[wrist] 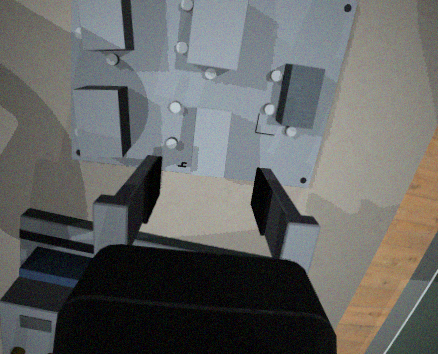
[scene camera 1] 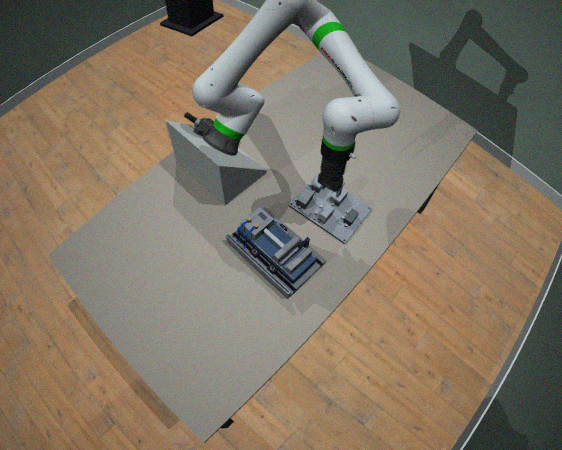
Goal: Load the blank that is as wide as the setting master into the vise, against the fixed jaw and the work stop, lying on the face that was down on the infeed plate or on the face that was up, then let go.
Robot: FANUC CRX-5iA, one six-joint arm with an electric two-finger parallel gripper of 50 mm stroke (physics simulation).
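Places are measured from the arm's base along level axes (x ahead, y left, z up), in centimetres.
Pixels of known places: gripper, fingertip midpoint: (wrist: 207, 181) (scene camera 1: 331, 191); arm's base at its link origin: (scene camera 1: 219, 145).
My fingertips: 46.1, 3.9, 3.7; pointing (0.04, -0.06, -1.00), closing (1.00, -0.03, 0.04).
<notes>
For each thing: its top centre in the pictures, then the offset to it from my fingertips, as dx, dy, dz. "spot": a spot on its surface instead.
- infeed plate at a spot on its surface: (wrist: 285, 170) (scene camera 1: 340, 235) spot: +9.1, -4.3, -14.7
- light grey blank at its top centre: (wrist: 210, 147) (scene camera 1: 327, 210) +0.6, -1.1, -10.2
- darker block at its top centre: (wrist: 303, 97) (scene camera 1: 351, 215) +8.7, +3.7, -12.2
- vise at its top centre: (scene camera 1: 276, 239) -6.1, -23.1, -5.6
- dark upright piece at a spot on its surface: (scene camera 1: 305, 242) spot: +2.2, -18.4, -6.0
My gripper (scene camera 1: 338, 192) (wrist: 207, 181) is open and empty above the infeed plate (scene camera 1: 344, 235) (wrist: 285, 170). A light grey blank (scene camera 1: 325, 213) (wrist: 212, 142) lies on the plate near the edge towards the vise, beyond the fingertips in the wrist view. Further light blanks sit on the plate: a broad one (scene camera 1: 337, 195) (wrist: 217, 32) in the middle and two at one side (scene camera 1: 316, 183) (wrist: 102, 25) (scene camera 1: 305, 200) (wrist: 98, 120). A darker block (scene camera 1: 351, 216) (wrist: 302, 95), likely the setting master, stands at the other side. The vise (scene camera 1: 267, 245) (wrist: 52, 272) stands beside the plate; no blank is discernible between its jaws.
Small round pins (wrist: 175, 107) (wrist: 171, 142) stand up from the plate beside the blanks. A dark upright piece (scene camera 1: 305, 242) stands by the vise jaws, and blue bent hoses (scene camera 1: 241, 232) are at the vise's other end. A grey wedge-shaped pedestal (scene camera 1: 200, 167) carries the arm's base.
</notes>
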